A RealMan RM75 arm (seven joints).
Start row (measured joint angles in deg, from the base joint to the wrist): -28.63 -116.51 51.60 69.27 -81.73 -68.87 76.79
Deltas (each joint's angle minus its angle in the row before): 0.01 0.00 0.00 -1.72 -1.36 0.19 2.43; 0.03 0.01 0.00 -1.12 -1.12 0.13 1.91; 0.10 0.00 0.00 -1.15 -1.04 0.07 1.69; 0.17 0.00 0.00 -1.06 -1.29 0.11 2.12; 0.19 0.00 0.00 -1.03 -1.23 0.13 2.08; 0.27 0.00 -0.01 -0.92 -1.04 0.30 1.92; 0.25 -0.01 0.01 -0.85 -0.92 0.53 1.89; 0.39 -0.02 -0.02 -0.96 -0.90 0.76 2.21; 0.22 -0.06 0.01 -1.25 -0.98 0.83 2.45; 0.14 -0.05 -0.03 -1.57 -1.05 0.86 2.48; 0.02 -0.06 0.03 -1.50 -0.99 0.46 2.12; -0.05 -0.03 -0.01 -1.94 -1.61 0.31 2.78; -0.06 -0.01 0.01 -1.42 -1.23 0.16 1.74; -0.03 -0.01 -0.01 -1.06 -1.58 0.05 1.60
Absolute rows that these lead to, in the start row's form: -28.62 -116.51 51.60 67.55 -83.09 -68.68 79.22; -28.59 -116.50 51.60 66.43 -84.21 -68.55 81.13; -28.49 -116.50 51.60 65.28 -85.25 -68.48 82.82; -28.32 -116.50 51.60 64.22 -86.54 -68.37 84.94; -28.13 -116.50 51.60 63.19 -87.77 -68.24 87.02; -27.86 -116.50 51.59 62.27 -88.81 -67.94 88.94; -27.61 -116.51 51.60 61.42 -89.73 -67.41 90.83; -27.22 -116.53 51.58 60.46 -90.63 -66.65 93.04; -27.00 -116.59 51.59 59.21 -91.61 -65.82 95.49; -26.86 -116.64 51.56 57.64 -92.66 -64.96 97.97; -26.84 -116.70 51.59 56.14 -93.65 -64.50 100.09; -26.89 -116.73 51.58 54.20 -95.26 -64.19 102.87; -26.95 -116.74 51.59 52.78 -96.49 -64.03 104.61; -26.98 -116.75 51.58 51.72 -98.07 -63.98 106.21
